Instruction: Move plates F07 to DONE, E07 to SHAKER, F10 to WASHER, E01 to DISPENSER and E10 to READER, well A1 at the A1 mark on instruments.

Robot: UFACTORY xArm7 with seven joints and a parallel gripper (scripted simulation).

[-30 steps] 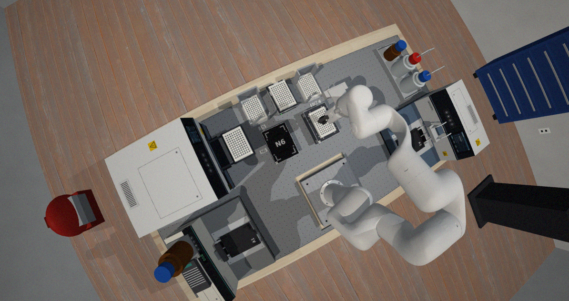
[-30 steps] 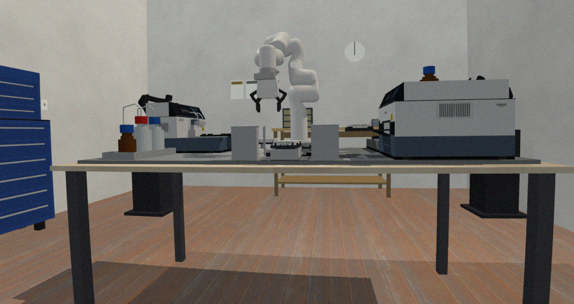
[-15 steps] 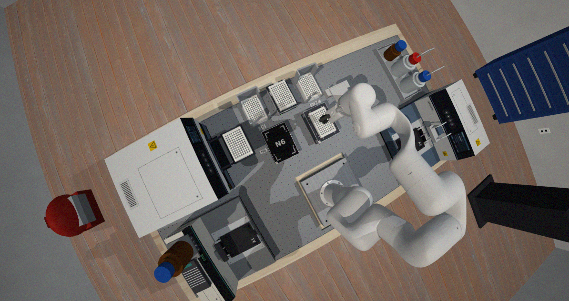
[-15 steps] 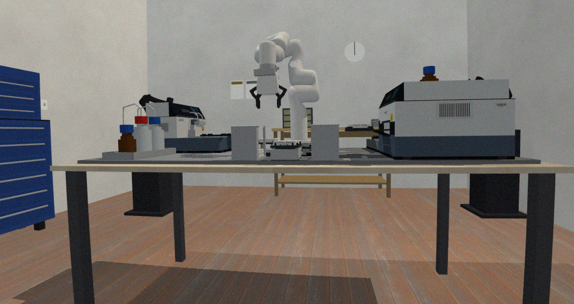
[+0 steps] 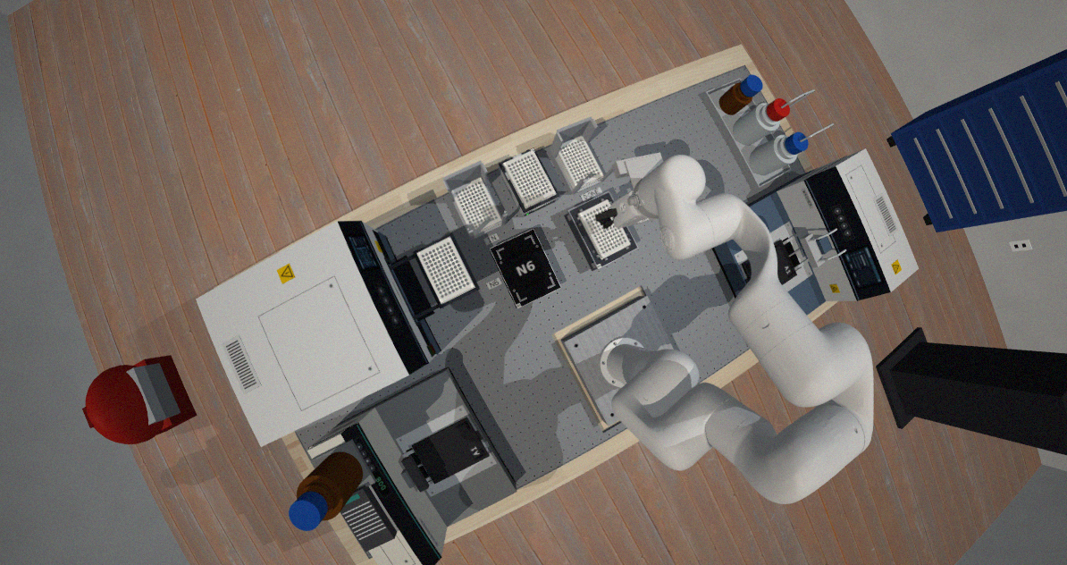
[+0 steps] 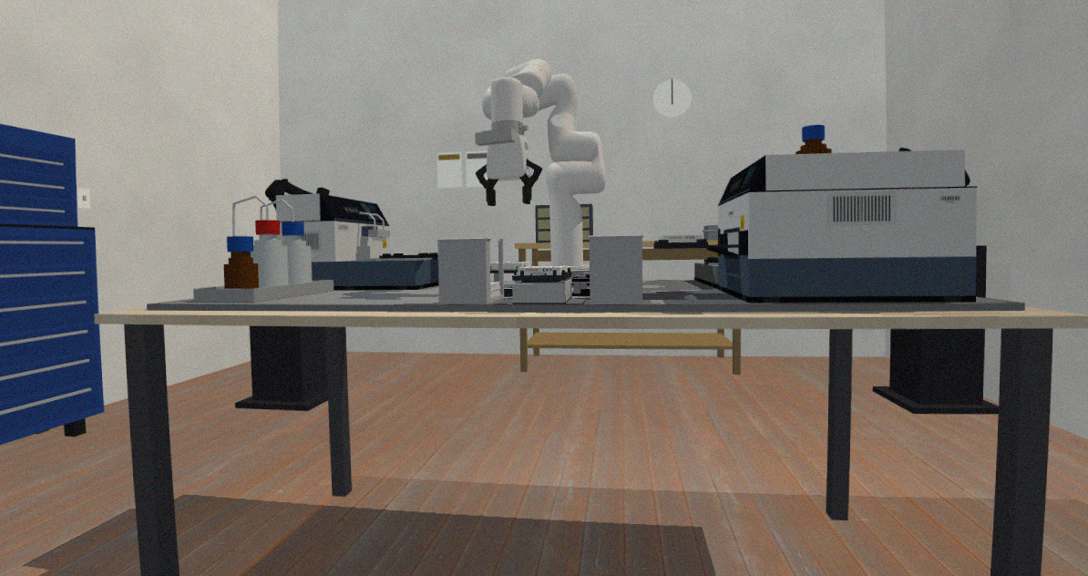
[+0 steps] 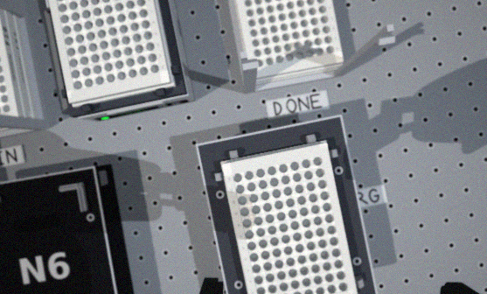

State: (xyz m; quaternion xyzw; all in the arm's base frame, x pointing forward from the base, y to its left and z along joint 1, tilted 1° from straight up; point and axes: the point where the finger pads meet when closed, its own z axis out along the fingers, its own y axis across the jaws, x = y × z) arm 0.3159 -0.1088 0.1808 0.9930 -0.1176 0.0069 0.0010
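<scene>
Now: the regrip nest RG 17 cm below my hand. Also, from my hand: washer nest: 37 cm to the right, 31 cm behind, 13 cm below; then black recovery nest N6: 22 cm to the left, 19 cm below, 1 cm ahead; then A1 mark: 16 cm below, 7 cm behind, 6 cm to the left.
</scene>
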